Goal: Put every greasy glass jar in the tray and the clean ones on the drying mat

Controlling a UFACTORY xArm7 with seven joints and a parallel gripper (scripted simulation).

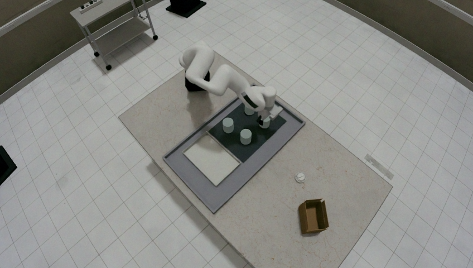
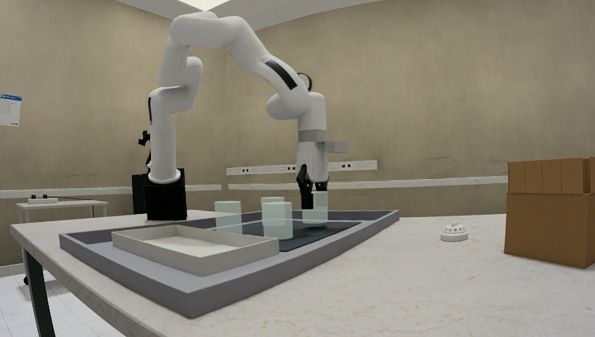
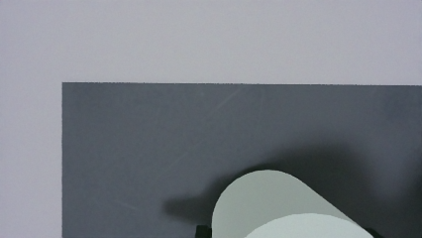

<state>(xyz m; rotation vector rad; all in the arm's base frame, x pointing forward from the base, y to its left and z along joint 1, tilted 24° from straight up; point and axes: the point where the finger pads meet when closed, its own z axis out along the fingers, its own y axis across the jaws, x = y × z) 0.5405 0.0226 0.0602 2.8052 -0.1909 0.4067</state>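
My gripper is now 38 cm to the left of the white tray, 13 cm past it and 6 cm above it. From my hand the other things lie so: dark drying mat 8 cm behind, 7 cm below, 6 cm to the right; then white knob 37 cm ahead, 18 cm to the right, 6 cm below; then grey base 19 cm to the right, 8 cm behind, 7 cm below.
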